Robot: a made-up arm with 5 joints.
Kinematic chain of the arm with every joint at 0, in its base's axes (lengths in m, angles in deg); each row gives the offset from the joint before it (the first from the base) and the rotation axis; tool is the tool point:
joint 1: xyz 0 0 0.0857 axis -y
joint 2: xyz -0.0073 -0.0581 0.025 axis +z
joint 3: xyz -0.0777 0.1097 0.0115 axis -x
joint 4: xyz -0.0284 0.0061 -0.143 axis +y
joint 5: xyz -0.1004 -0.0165 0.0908 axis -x
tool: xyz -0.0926 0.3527 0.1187
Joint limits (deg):
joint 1: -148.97..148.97
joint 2: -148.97..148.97
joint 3: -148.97..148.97
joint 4: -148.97..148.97
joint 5: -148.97..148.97
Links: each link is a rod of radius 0.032 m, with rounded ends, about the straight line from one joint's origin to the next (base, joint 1, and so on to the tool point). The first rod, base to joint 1, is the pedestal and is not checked.
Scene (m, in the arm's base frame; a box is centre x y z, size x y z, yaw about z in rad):
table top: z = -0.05
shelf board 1: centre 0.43 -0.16 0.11 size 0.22 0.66 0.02 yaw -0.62
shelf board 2: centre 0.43 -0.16 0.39 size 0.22 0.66 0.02 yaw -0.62
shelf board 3: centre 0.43 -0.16 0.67 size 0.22 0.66 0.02 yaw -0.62
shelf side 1: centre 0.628 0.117 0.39 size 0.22 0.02 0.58 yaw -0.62
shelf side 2: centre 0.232 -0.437 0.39 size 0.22 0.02 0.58 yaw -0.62
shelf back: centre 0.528 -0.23 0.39 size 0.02 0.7 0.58 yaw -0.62
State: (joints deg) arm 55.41 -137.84 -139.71 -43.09 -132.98
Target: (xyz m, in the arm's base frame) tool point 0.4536 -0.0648 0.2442
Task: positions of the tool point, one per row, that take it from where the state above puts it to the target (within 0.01 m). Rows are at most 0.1 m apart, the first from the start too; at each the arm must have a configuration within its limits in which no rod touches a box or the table.
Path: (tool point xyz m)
1: 0.3798 -0.0349 0.5203
2: 0.3229 0.0054 0.5200
3: 0.2692 0.0397 0.5044
4: 0.2839 0.0529 0.4231
5: 0.2892 0.0586 0.3354
6: 0.2848 0.0557 0.2442
7: 0.3386 0.0264 0.2624
8: 0.3971 -0.0144 0.2627
9: 0.4536 -0.0648 0.2442

